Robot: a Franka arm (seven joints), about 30 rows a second.
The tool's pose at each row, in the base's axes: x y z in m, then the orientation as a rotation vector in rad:
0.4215, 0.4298, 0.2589, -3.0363, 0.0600, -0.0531
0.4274, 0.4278, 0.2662, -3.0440, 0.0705, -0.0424
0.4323, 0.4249, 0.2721, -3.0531, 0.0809, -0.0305
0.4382, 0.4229, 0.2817, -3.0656, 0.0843, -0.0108
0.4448, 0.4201, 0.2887, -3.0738, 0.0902, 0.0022
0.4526, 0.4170, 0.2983, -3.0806, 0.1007, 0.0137
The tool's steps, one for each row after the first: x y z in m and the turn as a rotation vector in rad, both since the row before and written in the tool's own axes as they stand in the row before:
0.0062, 0.0010, -0.0072, -0.0080, -0.0066, 0.0070
0.0052, 0.0021, -0.0060, -0.0095, -0.0073, 0.0069
0.0062, 0.0008, -0.0096, -0.0128, -0.0125, 0.0024
0.0068, 0.0019, -0.0071, -0.0086, -0.0081, 0.0040
0.0079, 0.0020, -0.0098, -0.0074, -0.0070, 0.0069

